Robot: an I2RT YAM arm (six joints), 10 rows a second.
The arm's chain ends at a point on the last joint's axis. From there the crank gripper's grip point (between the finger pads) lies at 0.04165 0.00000 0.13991 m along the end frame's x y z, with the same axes.
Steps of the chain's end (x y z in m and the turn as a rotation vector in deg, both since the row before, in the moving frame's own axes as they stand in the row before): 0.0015 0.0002 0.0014 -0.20 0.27 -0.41; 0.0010 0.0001 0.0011 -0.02 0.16 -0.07; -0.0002 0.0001 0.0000 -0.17 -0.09 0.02; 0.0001 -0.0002 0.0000 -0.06 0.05 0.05; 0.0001 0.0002 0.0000 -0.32 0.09 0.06; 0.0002 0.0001 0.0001 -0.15 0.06 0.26; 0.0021 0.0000 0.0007 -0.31 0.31 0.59; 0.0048 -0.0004 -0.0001 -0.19 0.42 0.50; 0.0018 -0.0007 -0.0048 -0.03 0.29 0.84; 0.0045 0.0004 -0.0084 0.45 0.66 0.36; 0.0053 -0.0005 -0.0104 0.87 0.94 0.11
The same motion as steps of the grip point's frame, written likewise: 0.0022 0.0004 0.0012 -0.20 0.27 -0.41; 0.0014 0.0001 0.0010 -0.02 0.16 -0.07; -0.0004 0.0005 0.0001 -0.17 -0.09 0.02; 0.0002 0.0000 0.0000 -0.06 0.05 0.05; 0.0003 0.0010 -0.0001 -0.32 0.09 0.06; 0.0003 0.0007 0.0001 -0.15 0.06 0.26; 0.0029 0.0012 0.0005 -0.31 0.31 0.59; 0.0058 0.0004 -0.0004 -0.19 0.42 0.50; 0.0025 0.0000 -0.0050 -0.03 0.29 0.84; 0.0061 -0.0004 -0.0089 0.45 0.66 0.36; 0.0076 -0.0025 -0.0111 0.87 0.94 0.11
